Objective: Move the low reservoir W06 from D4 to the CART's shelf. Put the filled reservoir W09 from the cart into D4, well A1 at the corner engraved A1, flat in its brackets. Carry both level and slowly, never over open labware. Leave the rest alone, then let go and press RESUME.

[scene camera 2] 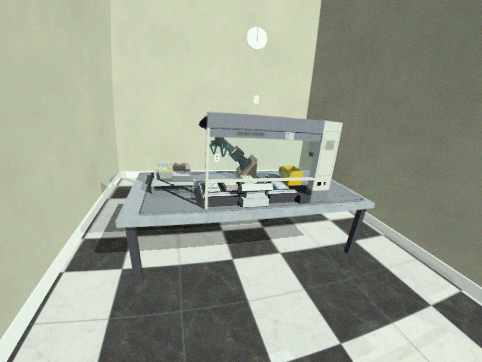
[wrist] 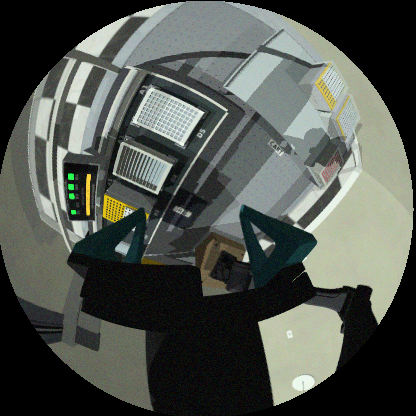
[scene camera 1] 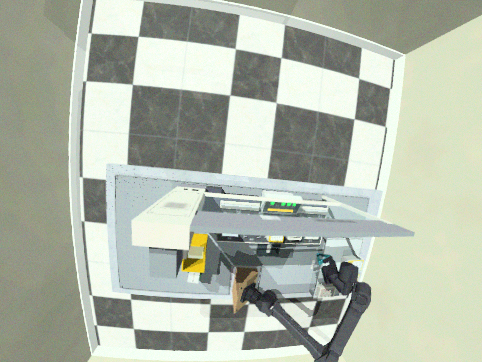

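Observation:
The low reservoir W06, a white tray with long parallel troughs, sits at D4 in the wrist view. A reservoir with reddish filling stands on the cart's near end; its label is unreadable, so I cannot confirm it is W09. The cart's shelf is pale grey, at the upper right of the wrist view. My gripper is open and empty, high up, apart from both reservoirs. The RESUME button cannot be made out.
A white well plate sits at D5, a yellow-and-white tip rack beyond D4. Two yellow-marked racks stand on the cart. The hood's sash overhangs the deck. A yellow bin stands beside the hood's side housing.

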